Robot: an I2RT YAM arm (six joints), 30 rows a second.
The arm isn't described. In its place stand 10 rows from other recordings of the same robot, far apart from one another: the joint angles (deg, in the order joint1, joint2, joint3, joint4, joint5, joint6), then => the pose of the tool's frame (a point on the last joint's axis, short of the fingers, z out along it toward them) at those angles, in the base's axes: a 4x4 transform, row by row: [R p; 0 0 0 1], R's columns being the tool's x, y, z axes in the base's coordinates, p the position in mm.
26.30, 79.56, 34.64, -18.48, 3.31, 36.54 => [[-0.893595, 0.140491, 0.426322, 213.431], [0.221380, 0.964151, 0.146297, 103.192], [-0.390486, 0.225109, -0.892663, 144.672], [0, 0, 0, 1]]
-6.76, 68.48, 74.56, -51.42, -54.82, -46.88 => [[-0.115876, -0.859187, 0.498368, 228.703], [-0.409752, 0.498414, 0.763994, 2.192], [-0.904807, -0.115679, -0.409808, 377.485], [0, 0, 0, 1]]
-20.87, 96.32, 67.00, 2.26, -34.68, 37.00 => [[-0.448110, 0.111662, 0.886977, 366.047], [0.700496, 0.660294, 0.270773, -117.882], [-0.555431, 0.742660, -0.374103, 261.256], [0, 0, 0, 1]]
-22.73, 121.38, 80.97, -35.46, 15.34, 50.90 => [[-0.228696, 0.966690, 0.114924, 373.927], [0.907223, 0.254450, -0.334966, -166.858], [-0.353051, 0.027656, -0.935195, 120.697], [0, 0, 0, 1]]
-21.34, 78.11, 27.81, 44.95, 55.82, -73.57 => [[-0.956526, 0.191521, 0.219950, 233.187], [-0.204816, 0.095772, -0.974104, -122.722], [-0.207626, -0.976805, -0.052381, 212.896], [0, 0, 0, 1]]
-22.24, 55.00, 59.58, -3.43, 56.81, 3.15 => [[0.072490, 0.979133, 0.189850, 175.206], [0.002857, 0.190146, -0.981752, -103.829], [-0.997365, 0.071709, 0.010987, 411.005], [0, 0, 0, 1]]
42.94, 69.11, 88.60, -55.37, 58.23, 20.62 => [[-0.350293, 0.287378, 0.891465, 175.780], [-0.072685, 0.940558, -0.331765, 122.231], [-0.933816, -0.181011, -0.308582, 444.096], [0, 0, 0, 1]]
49.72, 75.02, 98.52, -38.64, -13.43, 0.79 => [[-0.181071, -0.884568, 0.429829, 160.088], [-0.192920, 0.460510, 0.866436, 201.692], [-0.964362, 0.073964, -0.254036, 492.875], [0, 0, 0, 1]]
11.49, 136.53, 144.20, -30.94, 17.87, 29.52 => [[-0.294189, 0.266169, 0.917936, 536.743], [0.418746, 0.899243, -0.126544, 97.957], [-0.859130, 0.347154, -0.376005, 344.668], [0, 0, 0, 1]]
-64.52, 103.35, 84.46, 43.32, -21.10, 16.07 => [[0.365071, 0.624556, 0.690401, 196.467], [-0.165762, 0.773342, -0.611936, -382.482], [-0.916104, 0.108958, 0.385852, 392.157], [0, 0, 0, 1]]
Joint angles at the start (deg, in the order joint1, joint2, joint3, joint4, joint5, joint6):
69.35, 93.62, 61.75, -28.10, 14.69, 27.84
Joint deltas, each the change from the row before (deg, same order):
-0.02, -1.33, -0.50, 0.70, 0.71, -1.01
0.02, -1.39, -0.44, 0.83, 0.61, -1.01
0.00, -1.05, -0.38, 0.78, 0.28, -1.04
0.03, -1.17, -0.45, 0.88, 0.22, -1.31
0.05, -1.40, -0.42, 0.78, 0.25, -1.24
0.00, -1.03, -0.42, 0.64, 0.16, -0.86
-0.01, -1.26, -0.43, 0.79, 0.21, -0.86
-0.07, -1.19, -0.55, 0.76, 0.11, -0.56
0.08, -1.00, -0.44, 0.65, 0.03, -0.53
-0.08, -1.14, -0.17, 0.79, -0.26, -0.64
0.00, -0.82, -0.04, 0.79, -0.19, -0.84
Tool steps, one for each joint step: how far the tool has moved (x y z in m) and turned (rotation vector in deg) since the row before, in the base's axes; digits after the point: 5 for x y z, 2 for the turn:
-0.00041, -0.00261, 0.00538, 0.79, -1.49, 0.45
-0.00061, -0.00234, 0.00607, 1.04, -1.50, 0.51
-0.00047, -0.00173, 0.00444, 0.81, -1.15, 0.67
-0.00078, -0.00197, 0.00478, 0.83, -1.29, 0.92
-0.00109, -0.00252, 0.00600, 0.99, -1.35, 0.84
-0.00071, -0.00217, 0.00384, 0.71, -0.95, 0.54
-0.00077, -0.00256, 0.00512, 1.04, -1.13, 0.48
-0.00061, -0.00289, 0.00399, 1.00, -0.84, 0.26
-0.00123, -0.00210, 0.00344, 0.86, -0.71, 0.43
-0.00045, -0.00198, 0.00578, 1.39, -0.78, 0.54
-0.00048, -0.00096, 0.00492, 1.08, -0.89, 0.69

